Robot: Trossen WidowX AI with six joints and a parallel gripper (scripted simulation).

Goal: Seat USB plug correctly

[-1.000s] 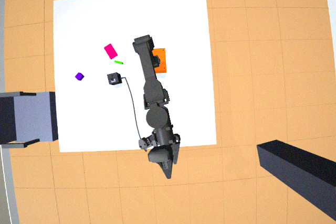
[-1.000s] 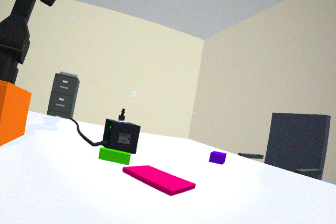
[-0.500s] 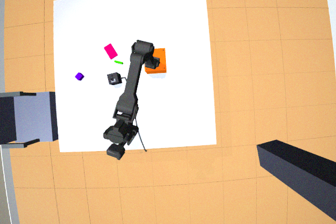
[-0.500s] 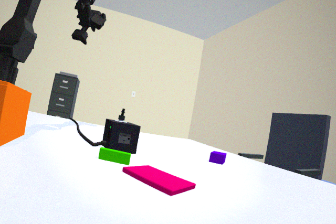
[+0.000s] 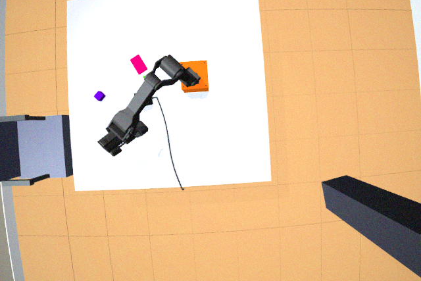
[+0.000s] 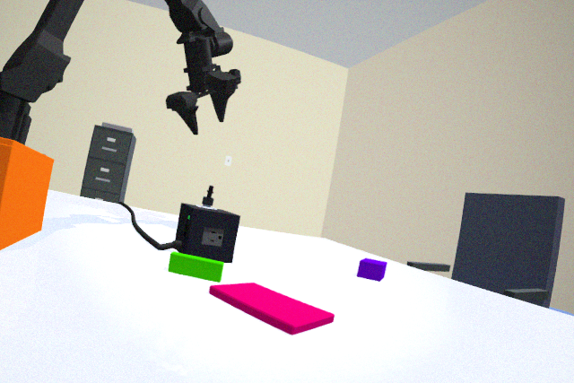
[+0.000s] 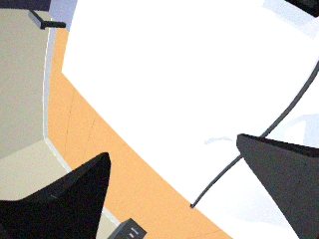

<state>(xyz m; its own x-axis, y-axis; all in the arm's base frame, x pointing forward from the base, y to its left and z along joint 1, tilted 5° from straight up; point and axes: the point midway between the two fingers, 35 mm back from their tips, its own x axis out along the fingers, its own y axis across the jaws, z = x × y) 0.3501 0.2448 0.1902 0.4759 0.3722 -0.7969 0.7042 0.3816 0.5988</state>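
The USB plug is 4 cm behind my gripper tip, 23 cm to the right of it and 15 cm below it. Round my gripper tip: green block: 9 cm behind, 37 cm to the right, 23 cm below; USB socket: 4 cm behind, 22 cm to the right, 17 cm below; purple block: 24 cm ahead, 33 cm to the right, 23 cm below.
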